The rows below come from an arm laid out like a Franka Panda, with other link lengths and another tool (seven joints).
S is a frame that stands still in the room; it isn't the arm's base.
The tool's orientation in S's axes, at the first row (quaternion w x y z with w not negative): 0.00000 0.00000 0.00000 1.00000
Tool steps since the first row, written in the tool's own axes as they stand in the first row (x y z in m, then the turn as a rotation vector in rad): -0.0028 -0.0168 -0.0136 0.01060 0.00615 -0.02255; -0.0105 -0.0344 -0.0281 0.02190 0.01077 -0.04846; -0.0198 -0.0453 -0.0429 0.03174 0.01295 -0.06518; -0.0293 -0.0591 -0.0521 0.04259 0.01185 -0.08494; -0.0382 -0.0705 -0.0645 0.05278 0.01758 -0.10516; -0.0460 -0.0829 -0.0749 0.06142 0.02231 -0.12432
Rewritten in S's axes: 0.0028 0.0168 -0.0136 -0.01060 -0.00615 -0.02255; 0.0105 0.0344 -0.0281 -0.02190 -0.01077 -0.04846; 0.0198 0.0453 -0.0429 -0.03174 -0.01295 -0.06518; 0.0293 0.0591 -0.0521 -0.04259 -0.01185 -0.08494; 0.0382 0.0705 -0.0645 -0.05278 -0.01758 -0.10516; 0.0460 0.0829 -0.0749 -0.06142 -0.02231 -0.12432
